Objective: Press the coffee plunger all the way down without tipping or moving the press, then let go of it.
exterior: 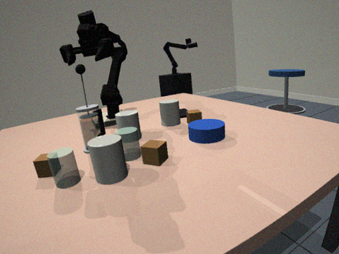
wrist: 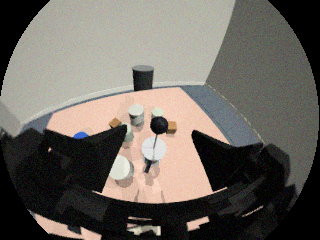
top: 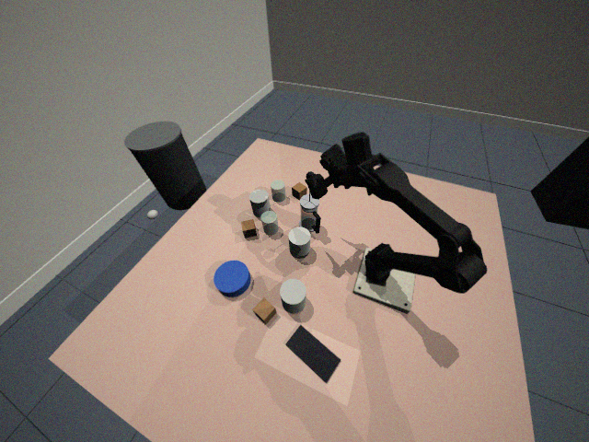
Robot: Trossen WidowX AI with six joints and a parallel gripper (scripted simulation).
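My gripper tip is 160 mm above the coffee press and 10 mm short of it. The rest, counted from my gripper tip: blue disc 310 mm to the left, 260 mm below, 210 mm ahead; then black slab 450 mm to the left, 280 mm below, 110 mm behind.
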